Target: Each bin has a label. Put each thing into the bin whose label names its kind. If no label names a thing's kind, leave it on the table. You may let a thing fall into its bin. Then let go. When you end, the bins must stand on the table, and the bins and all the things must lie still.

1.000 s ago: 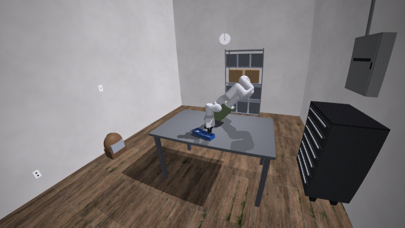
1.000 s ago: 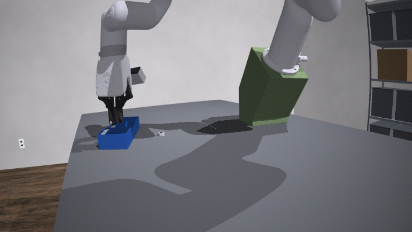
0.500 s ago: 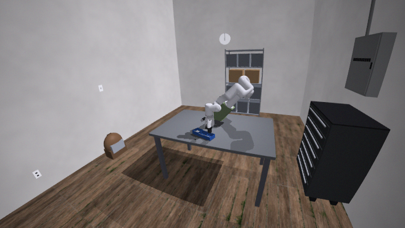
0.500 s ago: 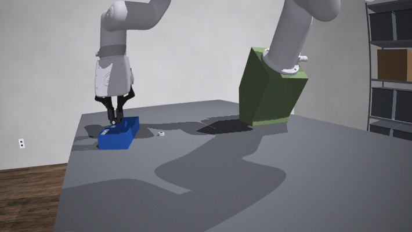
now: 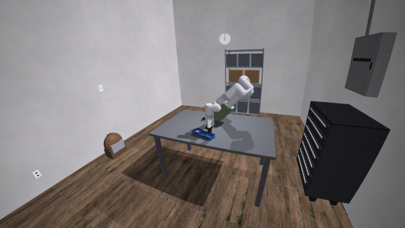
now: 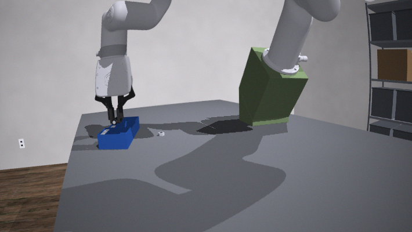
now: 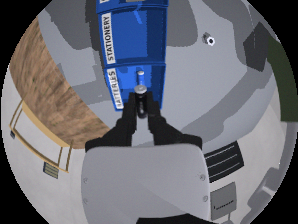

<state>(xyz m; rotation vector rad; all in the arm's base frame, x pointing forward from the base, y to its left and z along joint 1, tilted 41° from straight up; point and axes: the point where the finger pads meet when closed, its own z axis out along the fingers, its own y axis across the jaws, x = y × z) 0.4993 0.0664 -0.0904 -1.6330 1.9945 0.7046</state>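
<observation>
My gripper is now 7 cm above the blue battery. Round my hand: blue bin 8 cm to the right, 6 cm below, 1 cm behind; then small nut 13 cm behind, 8 cm below, 6 cm to the right; then black battery 2 cm below.
</observation>
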